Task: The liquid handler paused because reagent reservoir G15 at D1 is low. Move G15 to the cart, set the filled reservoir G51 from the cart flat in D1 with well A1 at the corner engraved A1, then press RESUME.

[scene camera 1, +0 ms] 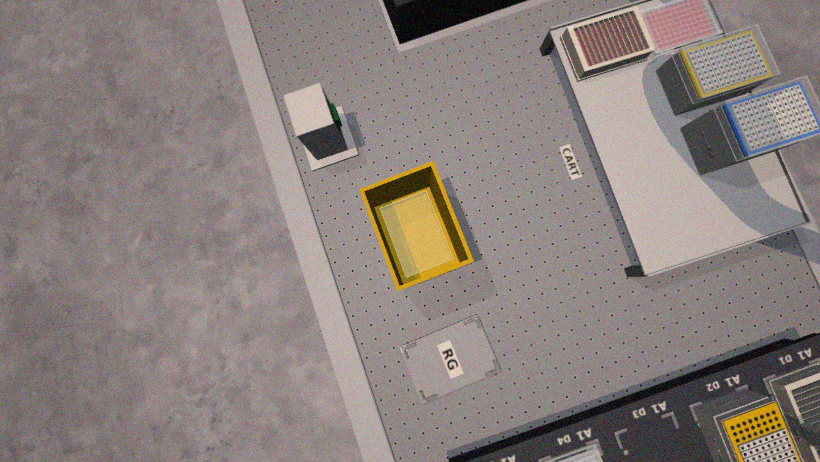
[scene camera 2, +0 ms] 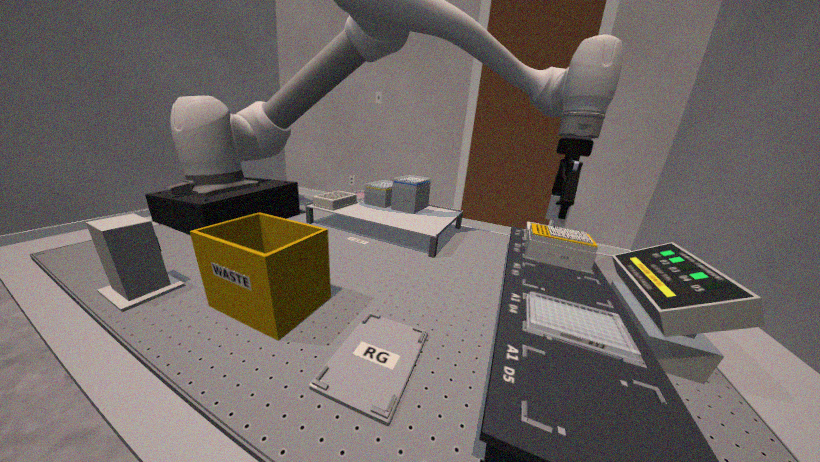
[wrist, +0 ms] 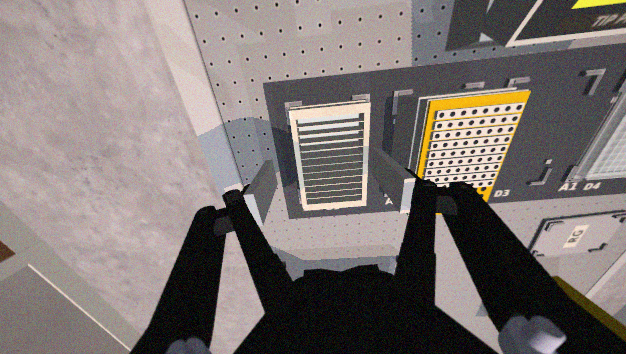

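Pixels of known places: gripper, fingertip midpoint: (scene camera 2: pixel 553 224) (wrist: pixel 323 167); arm's base, link origin: (scene camera 2: pixel 219 188).
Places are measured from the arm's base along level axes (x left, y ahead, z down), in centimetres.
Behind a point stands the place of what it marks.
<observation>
The ribbed white-rimmed reservoir G15 (scene camera 1: pixel 794 391) {x 26.1, y 93.9, z 1.2 cm} (wrist: pixel 365 165) {x 24.8, y 98.0, z 0.2 cm} sits in slot D1 at the end of the black deck (scene camera 1: pixel 596 410) {x -1.1, y 90.5, z 7.9 cm} (scene camera 2: pixel 550 396) {x -21.9, y 95.7, z 3.4 cm} (wrist: pixel 320 86) {x 29.5, y 106.6, z 3.4 cm}. My gripper (scene camera 2: pixel 563 211) (wrist: pixel 323 167) {x 29.7, y 98.6, z -0.9 cm} is open and empty, above the deck, with its fingertips on either side of G15 in the wrist view. A reservoir with red liquid (scene camera 1: pixel 612 39) {x 20.0, y 32.7, z 1.1 cm} (scene camera 2: pixel 334 200) {x 13.8, y 37.1, z 0.3 cm}, its label unreadable, stands on the white cart (scene camera 1: pixel 616 172) {x 13.7, y 54.1, z 3.4 cm} (scene camera 2: pixel 395 216) {x 20.4, y 55.2, z 3.4 cm}. The touchscreen (scene camera 2: pixel 688 286) {x -0.9, y 113.4, z -3.5 cm} (wrist: pixel 560 25) {x 10.9, y 109.5, z -1.4 cm} shows green squares and a yellow bar; no RESUME text is readable.
A yellow-topped tip box (scene camera 1: pixel 763 427) {x 17.1, y 95.2, z -2.7 cm} (scene camera 2: pixel 565 252) {x 12.0, y 99.7, z 0.0 cm} (wrist: pixel 470 140) {x 16.4, y 101.2, z -3.1 cm} stands close beside G15. A clear plate (scene camera 2: pixel 579 324) {x -9.9, y 99.6, z 2.0 cm} is at D4. The cart also holds a pink plate (scene camera 1: pixel 679 25) {x 32.7, y 33.1, z 2.3 cm} and two tip boxes. A yellow waste bin (scene camera 2: pixel 298 286) {x -21.7, y 61.7, z 2.8 cm}, a grey box (scene camera 2: pixel 129 258) {x -32.4, y 35.0, z 1.7 cm} and the RG plate (scene camera 2: pixel 350 378) {x -26.3, y 74.9, z 8.6 cm} are on the table.
</observation>
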